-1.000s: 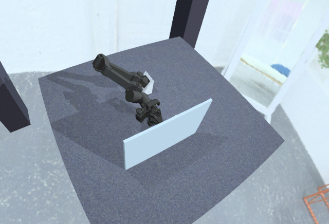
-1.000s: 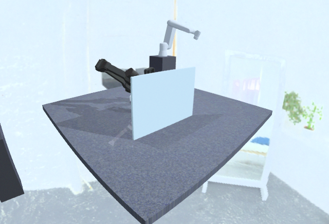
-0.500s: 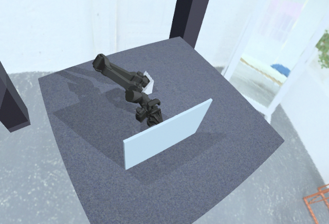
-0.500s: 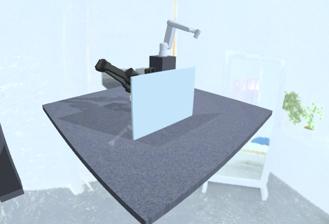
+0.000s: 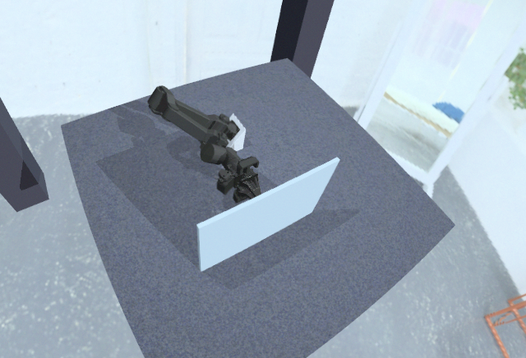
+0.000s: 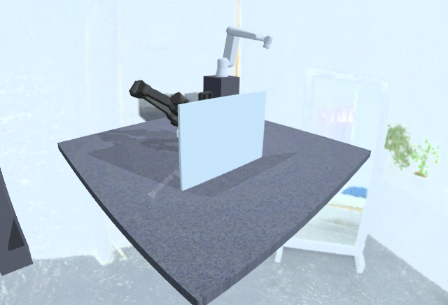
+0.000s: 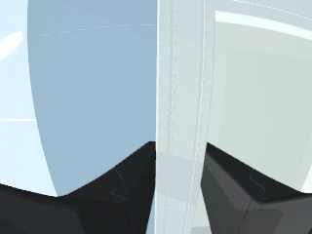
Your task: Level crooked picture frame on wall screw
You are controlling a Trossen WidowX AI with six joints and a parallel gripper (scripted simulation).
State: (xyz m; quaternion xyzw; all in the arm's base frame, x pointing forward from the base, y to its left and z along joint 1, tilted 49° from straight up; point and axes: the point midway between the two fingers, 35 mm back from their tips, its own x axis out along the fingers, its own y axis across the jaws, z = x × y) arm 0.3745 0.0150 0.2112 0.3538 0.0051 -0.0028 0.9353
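Now: gripper tip 10 mm short of the picture frame and 50 mm above it. Round my gripper tip: wall panel: 20 mm ahead, 20 mm to the left, 70 mm below.
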